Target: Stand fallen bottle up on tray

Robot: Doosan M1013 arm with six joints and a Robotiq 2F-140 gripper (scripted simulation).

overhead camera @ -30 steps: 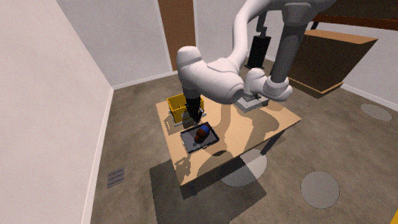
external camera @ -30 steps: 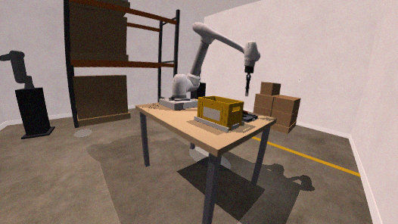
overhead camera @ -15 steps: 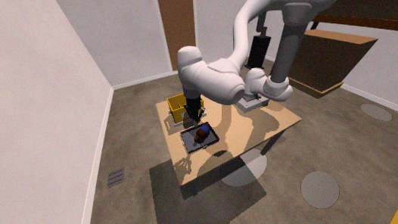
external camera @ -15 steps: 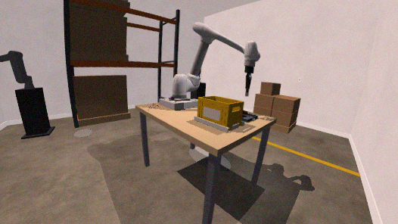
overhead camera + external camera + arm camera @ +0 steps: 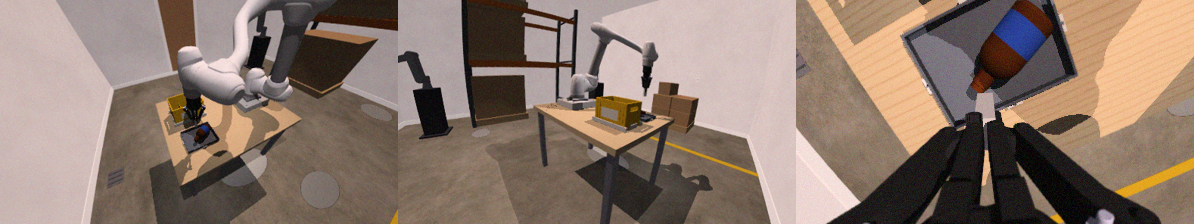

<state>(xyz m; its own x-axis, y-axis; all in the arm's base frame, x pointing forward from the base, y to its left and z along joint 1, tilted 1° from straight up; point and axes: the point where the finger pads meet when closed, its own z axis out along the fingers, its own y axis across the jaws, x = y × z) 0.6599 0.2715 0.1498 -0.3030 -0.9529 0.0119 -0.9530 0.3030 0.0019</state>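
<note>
Now: the brown bottle 18 cm below my hand, 4 cm behind it and 3 cm to the right of it. Round my hand: yellow crate (32 cm to the right, 13 cm below); dark grey tray (21 cm below, 3 cm to the right, 2 cm behind).
</note>
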